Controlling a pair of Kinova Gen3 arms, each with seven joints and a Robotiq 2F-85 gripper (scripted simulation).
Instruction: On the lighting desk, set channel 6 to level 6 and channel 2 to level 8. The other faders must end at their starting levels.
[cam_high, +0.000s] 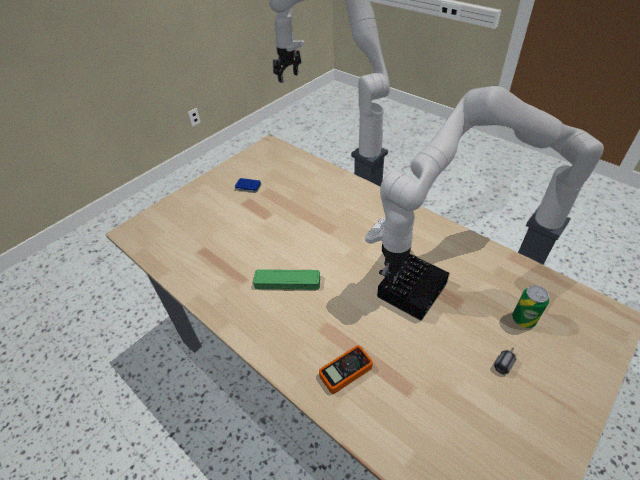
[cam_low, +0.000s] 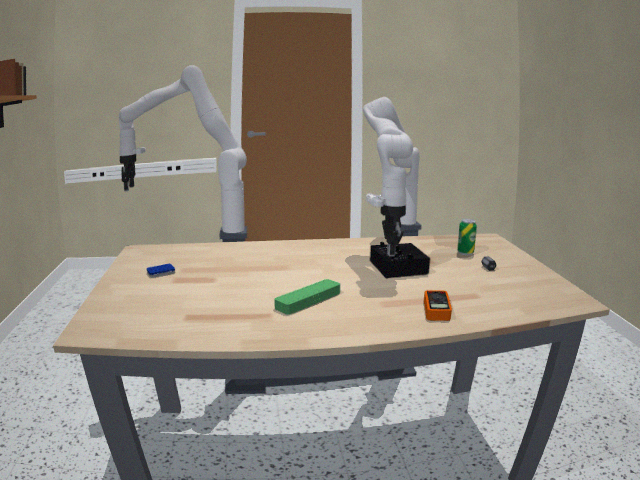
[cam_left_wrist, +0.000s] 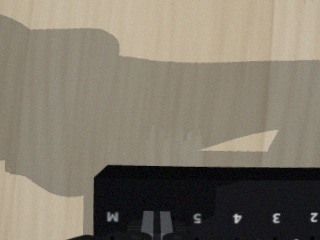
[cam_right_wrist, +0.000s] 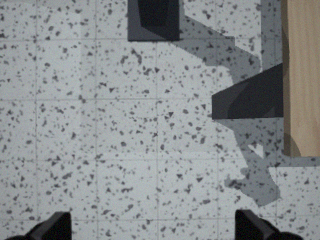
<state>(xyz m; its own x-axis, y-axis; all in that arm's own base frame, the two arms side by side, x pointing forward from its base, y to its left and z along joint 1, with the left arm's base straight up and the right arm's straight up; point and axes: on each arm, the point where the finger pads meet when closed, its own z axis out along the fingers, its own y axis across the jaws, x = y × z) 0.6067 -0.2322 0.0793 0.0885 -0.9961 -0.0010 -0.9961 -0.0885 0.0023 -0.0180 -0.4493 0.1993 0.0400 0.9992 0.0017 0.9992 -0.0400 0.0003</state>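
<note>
Now: left hand 4 cm to the right of the channel 5 fader, 2 cm past it and 1 cm above it. Also, from my left hand: channel 6 fader (2 cm to the left, 1 cm below); master fader (5 cm to the left, 2 cm ahead, 1 cm below); channel 4 fader (4 cm behind, 3 cm to the left, 1 cm below).
</note>
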